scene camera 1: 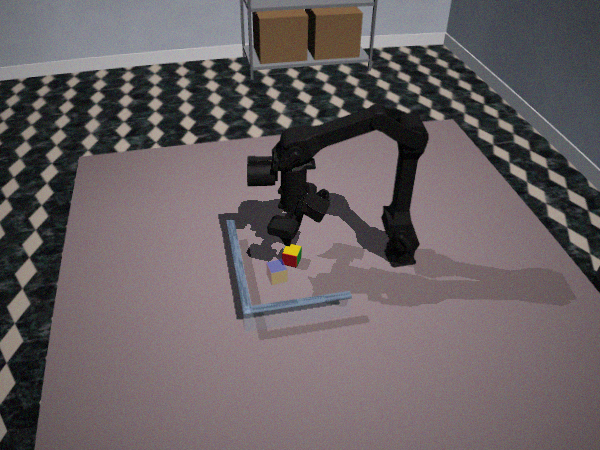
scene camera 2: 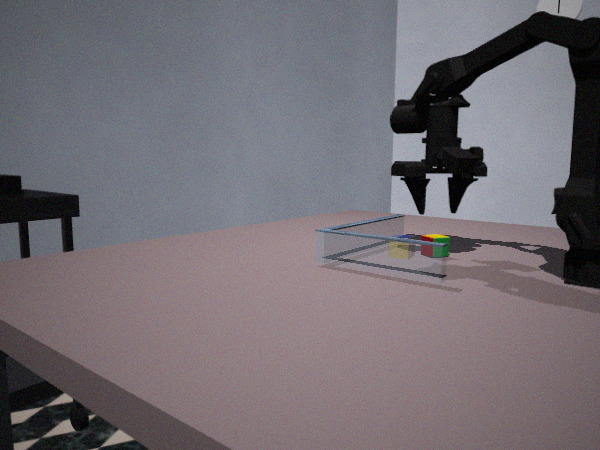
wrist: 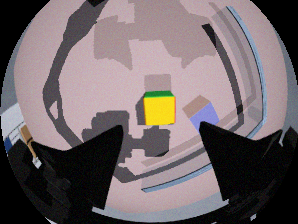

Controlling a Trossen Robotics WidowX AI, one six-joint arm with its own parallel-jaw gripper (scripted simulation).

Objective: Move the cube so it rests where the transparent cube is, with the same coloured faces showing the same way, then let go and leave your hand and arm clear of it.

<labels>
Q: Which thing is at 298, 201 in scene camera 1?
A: My gripper.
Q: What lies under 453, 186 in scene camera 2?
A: My gripper.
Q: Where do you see a transparent cube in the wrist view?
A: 200, 109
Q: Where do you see a cube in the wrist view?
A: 159, 106
</labels>
